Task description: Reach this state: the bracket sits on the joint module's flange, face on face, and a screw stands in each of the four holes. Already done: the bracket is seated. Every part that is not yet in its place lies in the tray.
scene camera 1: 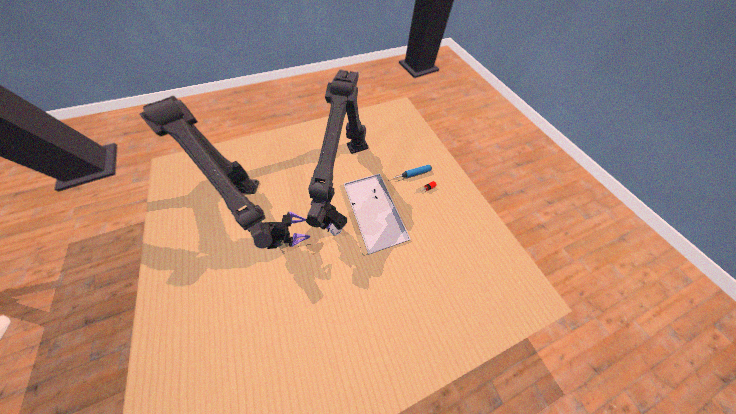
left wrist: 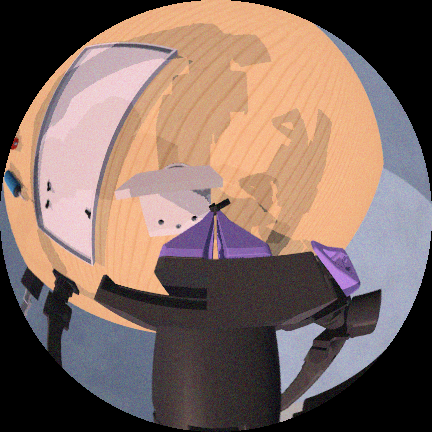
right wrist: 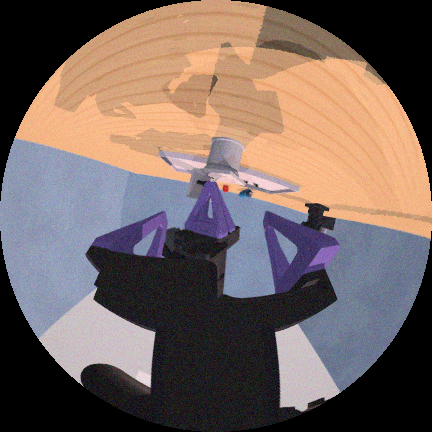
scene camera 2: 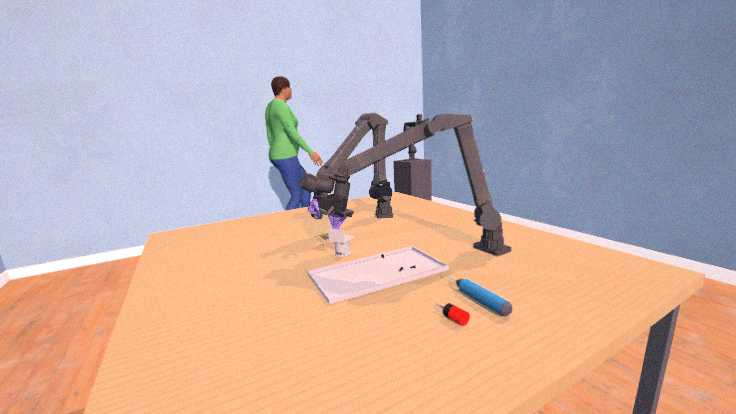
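Where they show: left gripper, between the fingertips: (scene camera 1: pixel 327 228) (left wrist: pixel 214 215) (right wrist: pixel 210 180) (scene camera 2: pixel 335 232); right gripper, between the fingertips: (scene camera 1: pixel 307 228) (left wrist: pixel 276 270) (right wrist: pixel 214 216) (scene camera 2: pixel 330 217); left arm's base, origin of its link: (scene camera 1: pixel 357 146) (left wrist: pixel 65 280) (right wrist: pixel 316 205) (scene camera 2: pixel 491 249); right arm's base, origin of its link: (scene camera 1: pixel 246 186) (scene camera 2: pixel 384 215).
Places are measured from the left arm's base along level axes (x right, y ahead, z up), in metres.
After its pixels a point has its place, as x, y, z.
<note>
The pale grey bracket (left wrist: pixel 173 197) @[0.311, 0.482, 0.066] sits on the grey joint module (scene camera 2: pixel 342 248) @[0.289, 0.488, 0.033], just left of the tray (scene camera 1: pixel 376 212) @[0.086, 0.471, 0.004]. Open holes show in a row on the bracket's near face. My left gripper (left wrist: pixel 214 215) @[0.351, 0.486, 0.080] hangs right above the bracket and is shut on a small black screw (left wrist: pixel 217 205) @[0.345, 0.498, 0.087], which it holds at the bracket's right corner. My right gripper (scene camera 1: pixel 297 227) @[0.427, 0.469, 0.122] is open and empty, level with the left gripper and just left of it in scene camera 1. Three black screws (left wrist: pixel 48 193) @[0.044, 0.370, 0.004] lie at one end of the tray.
A blue screwdriver (scene camera 1: pixel 416 171) @[-0.227, 0.338, 0.037] and a short red-handled tool (scene camera 1: pixel 430 186) @[-0.250, 0.455, 0.033] lie on the table beyond the tray. A person in a green top (scene camera 2: pixel 285 139) stands behind the table. Both arm bases stand at the table's far side.
</note>
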